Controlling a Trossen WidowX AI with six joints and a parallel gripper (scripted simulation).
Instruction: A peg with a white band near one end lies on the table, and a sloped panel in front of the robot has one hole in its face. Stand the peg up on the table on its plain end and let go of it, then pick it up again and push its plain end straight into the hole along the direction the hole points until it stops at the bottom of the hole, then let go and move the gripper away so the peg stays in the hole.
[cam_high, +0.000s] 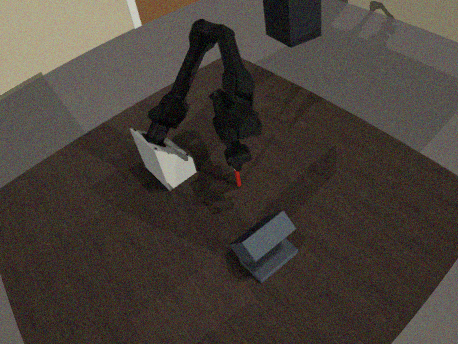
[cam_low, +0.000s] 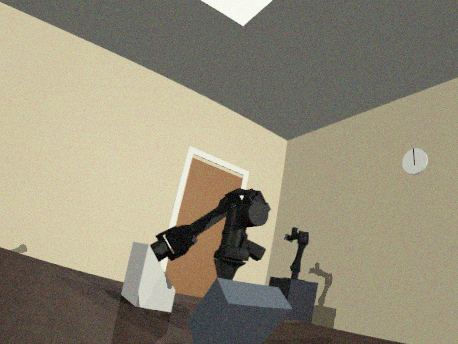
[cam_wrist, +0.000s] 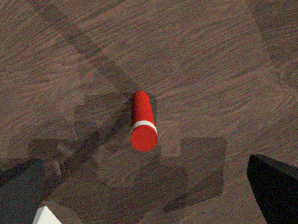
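Right now the red peg is 50 mm below my gripper tip. Also, from my gripper tip: sloped panel (240 mm ahead, 80 mm to the right, 30 mm below).
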